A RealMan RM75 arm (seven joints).
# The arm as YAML. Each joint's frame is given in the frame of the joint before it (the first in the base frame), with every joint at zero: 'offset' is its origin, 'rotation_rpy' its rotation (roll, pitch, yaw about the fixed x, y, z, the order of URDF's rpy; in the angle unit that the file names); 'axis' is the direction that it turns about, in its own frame. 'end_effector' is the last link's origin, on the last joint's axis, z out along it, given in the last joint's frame.
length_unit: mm
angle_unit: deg
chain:
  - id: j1
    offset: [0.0, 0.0, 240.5]
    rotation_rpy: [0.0, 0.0, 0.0]
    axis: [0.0, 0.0, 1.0]
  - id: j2
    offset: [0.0, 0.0, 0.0]
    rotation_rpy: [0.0, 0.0, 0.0]
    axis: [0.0, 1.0, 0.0]
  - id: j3
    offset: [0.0, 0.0, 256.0]
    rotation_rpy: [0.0, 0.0, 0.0]
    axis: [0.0, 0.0, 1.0]
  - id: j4
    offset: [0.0, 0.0, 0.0]
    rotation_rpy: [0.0, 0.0, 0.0]
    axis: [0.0, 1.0, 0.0]
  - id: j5
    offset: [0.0, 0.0, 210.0]
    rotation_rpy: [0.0, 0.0, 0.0]
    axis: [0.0, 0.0, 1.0]
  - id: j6
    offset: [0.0, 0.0, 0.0]
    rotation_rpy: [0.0, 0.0, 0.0]
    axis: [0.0, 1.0, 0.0]
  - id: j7
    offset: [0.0, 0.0, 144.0]
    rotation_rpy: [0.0, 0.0, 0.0]
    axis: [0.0, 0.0, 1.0]
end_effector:
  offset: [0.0, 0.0, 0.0]
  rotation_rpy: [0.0, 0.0, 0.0]
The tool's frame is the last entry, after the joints.
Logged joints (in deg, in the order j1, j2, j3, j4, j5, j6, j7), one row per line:
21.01, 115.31, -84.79, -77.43, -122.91, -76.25, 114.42
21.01, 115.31, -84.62, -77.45, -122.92, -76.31, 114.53
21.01, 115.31, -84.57, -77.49, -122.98, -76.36, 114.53
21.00, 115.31, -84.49, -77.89, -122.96, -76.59, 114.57
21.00, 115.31, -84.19, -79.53, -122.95, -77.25, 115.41
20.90, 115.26, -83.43, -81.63, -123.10, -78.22, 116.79
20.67, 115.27, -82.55, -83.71, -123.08, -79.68, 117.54
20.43, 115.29, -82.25, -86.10, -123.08, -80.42, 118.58
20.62, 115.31, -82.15, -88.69, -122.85, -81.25, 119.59
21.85, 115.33, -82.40, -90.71, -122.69, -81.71, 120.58
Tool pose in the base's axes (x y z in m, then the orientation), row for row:
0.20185, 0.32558, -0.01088, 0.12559, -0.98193, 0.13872, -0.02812
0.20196, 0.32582, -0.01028, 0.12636, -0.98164, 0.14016, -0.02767
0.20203, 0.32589, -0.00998, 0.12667, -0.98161, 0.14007, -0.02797
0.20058, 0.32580, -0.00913, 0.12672, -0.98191, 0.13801, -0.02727
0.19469, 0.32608, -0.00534, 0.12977, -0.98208, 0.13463, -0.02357
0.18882, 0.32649, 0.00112, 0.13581, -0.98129, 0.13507, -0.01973
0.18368, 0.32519, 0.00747, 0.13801, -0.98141, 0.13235, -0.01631
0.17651, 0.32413, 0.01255, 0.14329, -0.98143, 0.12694, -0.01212
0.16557, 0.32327, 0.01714, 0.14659, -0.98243, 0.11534, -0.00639
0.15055, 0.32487, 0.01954, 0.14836, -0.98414, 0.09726, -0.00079
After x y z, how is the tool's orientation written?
As a quaternion, w x y z.
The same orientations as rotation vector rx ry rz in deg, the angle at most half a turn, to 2 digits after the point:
-163.88, 23.15, -4.69
-163.76, 23.38, -4.62
-163.72, 23.36, -4.67
-163.77, 23.02, -4.55
-163.51, 22.42, -3.92
-162.82, 22.41, -3.27
-162.64, 21.93, -2.70
-162.16, 20.97, -2.00
-162.03, 19.02, -1.05
-162.15, 16.02, -0.13

